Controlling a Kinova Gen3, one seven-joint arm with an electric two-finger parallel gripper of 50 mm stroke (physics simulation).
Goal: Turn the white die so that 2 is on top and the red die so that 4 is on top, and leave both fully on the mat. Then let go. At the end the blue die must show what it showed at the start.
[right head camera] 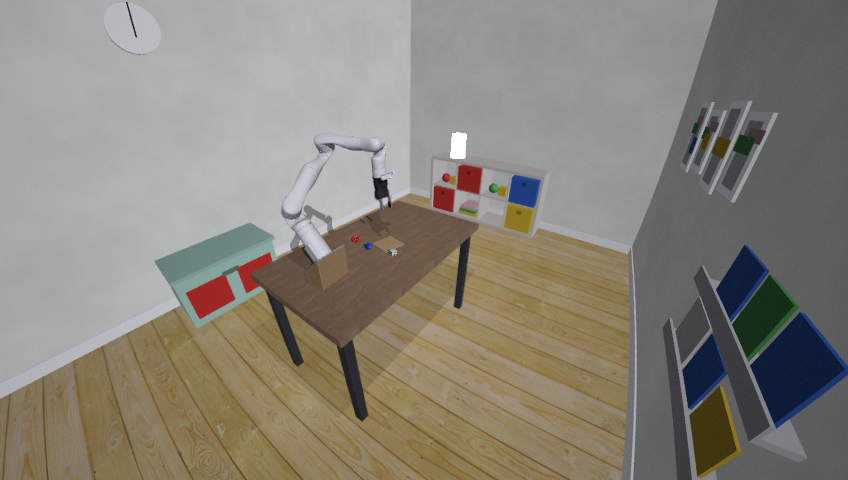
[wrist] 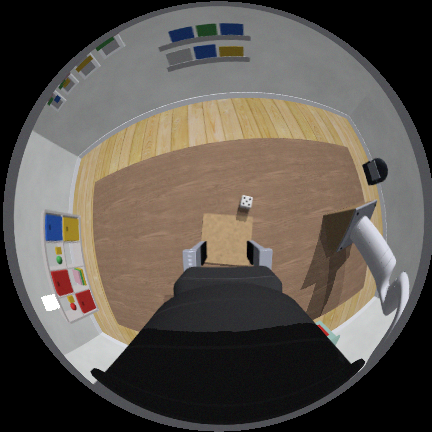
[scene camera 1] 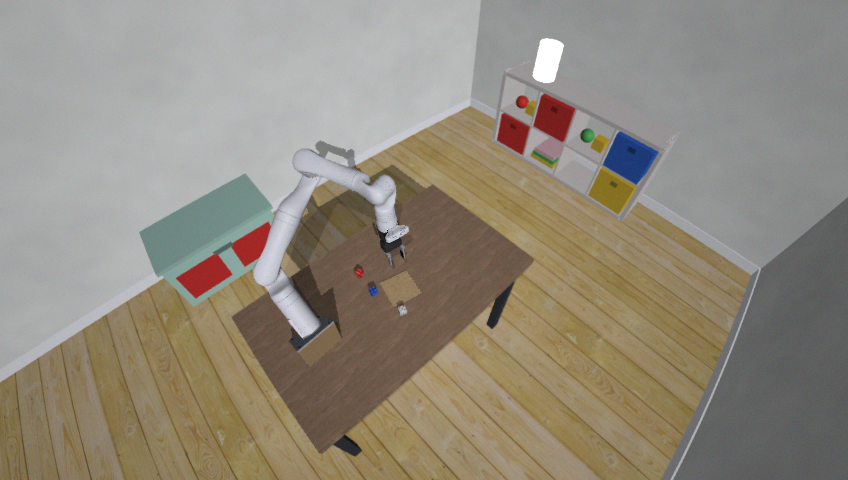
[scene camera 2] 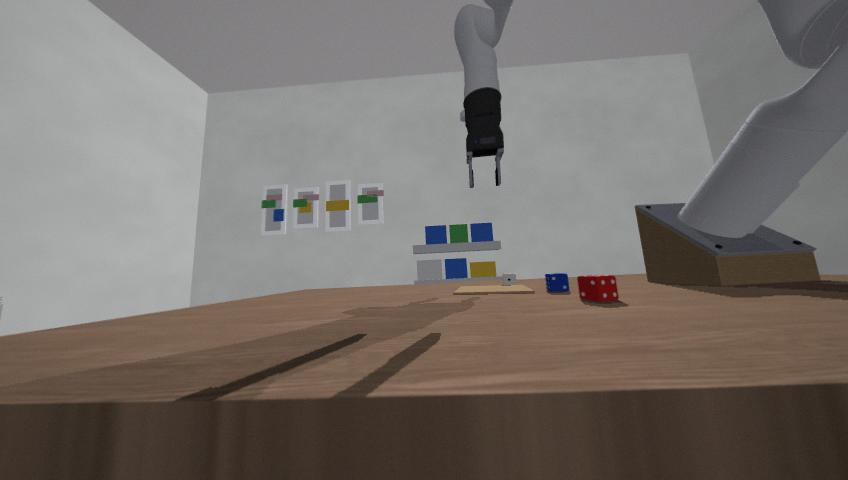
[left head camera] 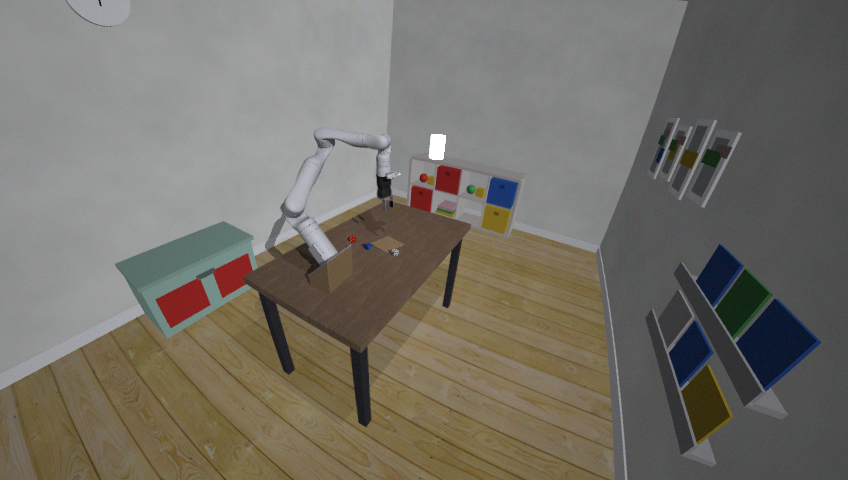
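The white die lies off the mat, close to one edge; the wrist view shows 5 on its top. The blue die lies beside the mat on the arm-base side. The red die lies farther from the mat; its top is too small to read. My gripper is open and empty, high above the table, pointing down. Blue and red dice do not show in the wrist view.
The arm's wooden base block stands on the brown table. A green cabinet and a shelf unit stand on the floor away from the table.
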